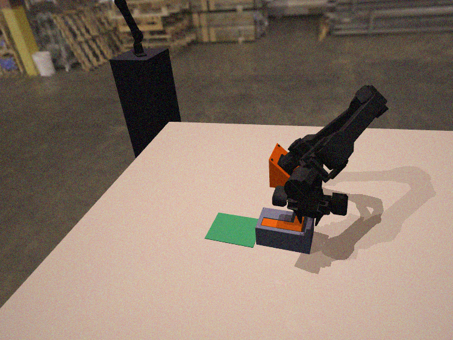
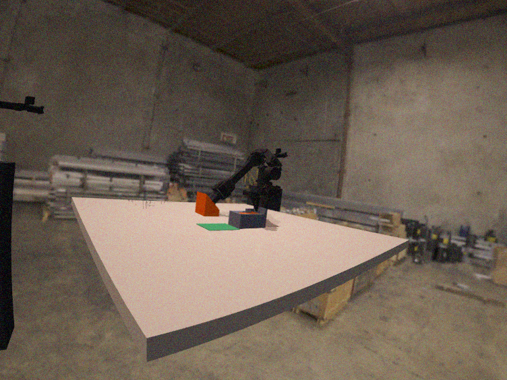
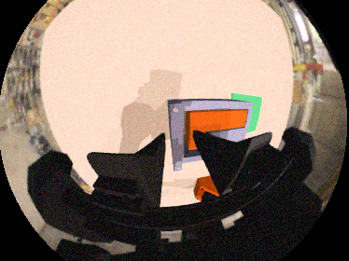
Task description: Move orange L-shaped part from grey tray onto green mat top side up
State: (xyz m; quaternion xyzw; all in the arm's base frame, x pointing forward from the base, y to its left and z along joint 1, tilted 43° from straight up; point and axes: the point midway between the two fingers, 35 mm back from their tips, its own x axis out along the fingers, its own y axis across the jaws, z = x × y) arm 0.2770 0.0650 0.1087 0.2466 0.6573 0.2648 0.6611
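Right now my gripper tip is 6 cm to the left of the orange L-shaped part and 2 cm above it. The rest, counted from my gripper tip: tray: 6 cm to the right, 8 cm below; then green mat: 22 cm to the right, 8 cm below.
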